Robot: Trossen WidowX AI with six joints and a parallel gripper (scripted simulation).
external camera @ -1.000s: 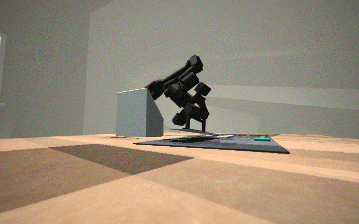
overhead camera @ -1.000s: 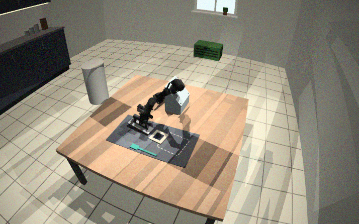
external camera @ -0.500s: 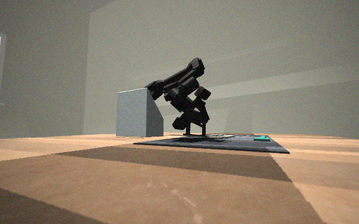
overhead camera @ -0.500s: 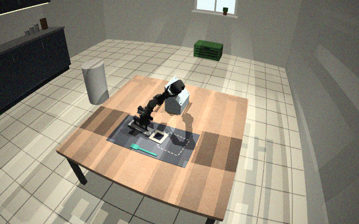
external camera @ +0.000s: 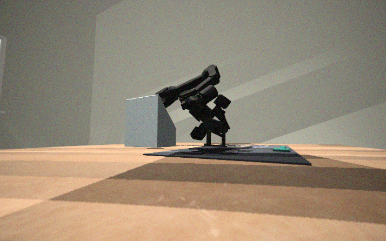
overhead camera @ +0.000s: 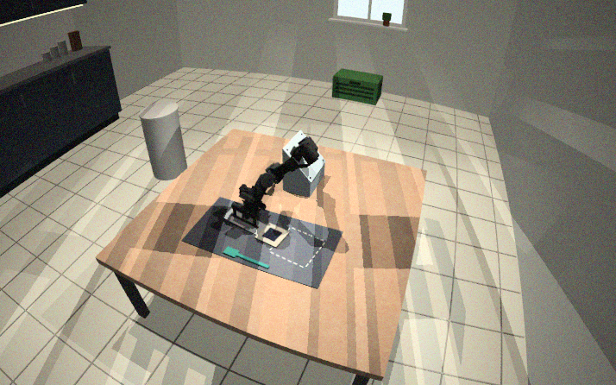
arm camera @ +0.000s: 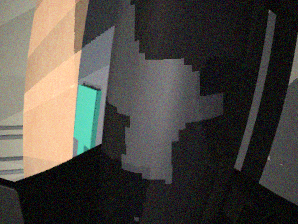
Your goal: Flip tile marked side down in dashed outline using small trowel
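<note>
The dark mat is 9 cm to the left of my gripper tip, 7 cm below it and 3 cm ahead of it. The rest, counted from my gripper tip: tile (13 cm to the left, 5 cm below, 1 cm ahead); teal trowel (17 cm ahead, 5 cm to the left, 5 cm below).
</note>
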